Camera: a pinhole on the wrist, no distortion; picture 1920 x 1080 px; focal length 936.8 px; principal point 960.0 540.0 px. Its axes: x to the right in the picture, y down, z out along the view. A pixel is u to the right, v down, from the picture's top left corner.
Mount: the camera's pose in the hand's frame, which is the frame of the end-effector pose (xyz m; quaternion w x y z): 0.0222 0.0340 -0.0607 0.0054 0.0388 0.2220 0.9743
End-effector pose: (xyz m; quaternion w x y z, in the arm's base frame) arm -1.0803 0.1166 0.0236 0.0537 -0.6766 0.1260 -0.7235
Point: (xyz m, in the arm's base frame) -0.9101 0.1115 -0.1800
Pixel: outside the picture
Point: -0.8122 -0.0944 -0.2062
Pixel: 1566.5 445.1
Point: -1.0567 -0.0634 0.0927
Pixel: 501.4 174.2
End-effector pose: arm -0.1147 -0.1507 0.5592 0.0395 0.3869 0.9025 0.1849
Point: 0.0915 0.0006 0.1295
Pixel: 1200.7 902.0
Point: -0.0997 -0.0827 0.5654
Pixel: 846.5 710.8
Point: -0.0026 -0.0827 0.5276
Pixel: 1375.0 484.2
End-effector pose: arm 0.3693 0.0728 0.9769 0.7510 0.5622 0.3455 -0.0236
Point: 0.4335 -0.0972 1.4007
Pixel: 1712.8 209.2
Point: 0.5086 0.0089 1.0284
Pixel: 874.1 748.4
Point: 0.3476 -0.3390 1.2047
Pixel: 1834.0 1032.0
